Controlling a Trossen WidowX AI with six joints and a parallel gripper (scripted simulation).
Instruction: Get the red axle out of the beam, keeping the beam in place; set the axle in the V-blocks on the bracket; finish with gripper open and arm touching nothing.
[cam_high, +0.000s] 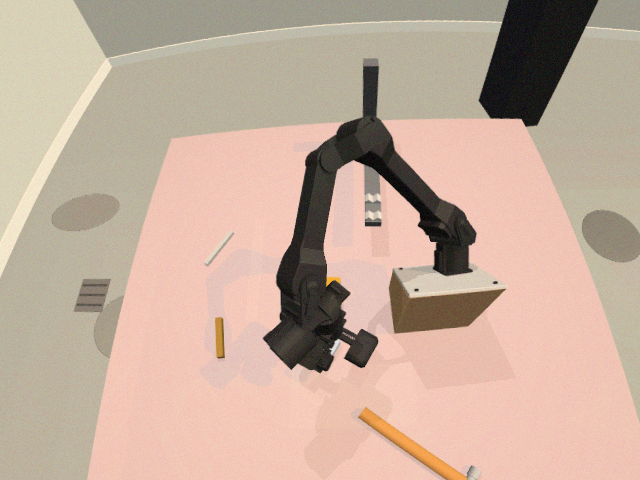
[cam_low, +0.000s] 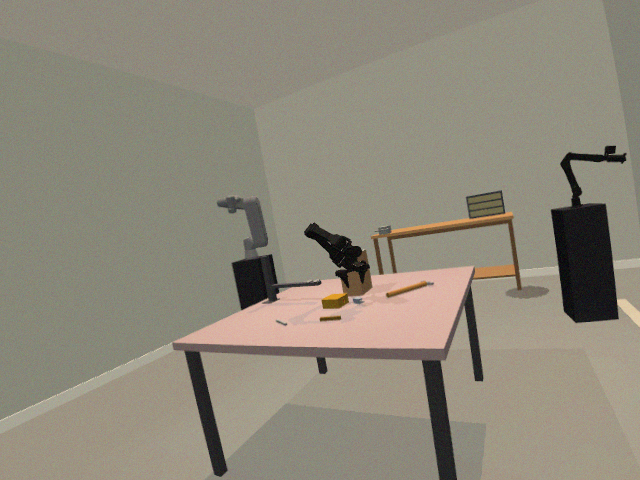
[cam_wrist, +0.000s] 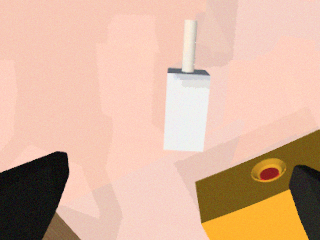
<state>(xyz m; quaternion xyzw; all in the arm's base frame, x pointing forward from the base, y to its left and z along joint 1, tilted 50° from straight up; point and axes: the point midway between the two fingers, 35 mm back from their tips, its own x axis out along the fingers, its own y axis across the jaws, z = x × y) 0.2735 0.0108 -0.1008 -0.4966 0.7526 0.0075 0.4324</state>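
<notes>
Right now my gripper tip is 80 mm above the blue-grey block, 20 mm short of it and 10 mm to the right of it. From my gripper tip the other things lie so: yellow beam 120 mm to the right, 70 mm below, 20 mm ahead; orange bar 270 mm ahead, 80 mm below, 70 mm to the right.
</notes>
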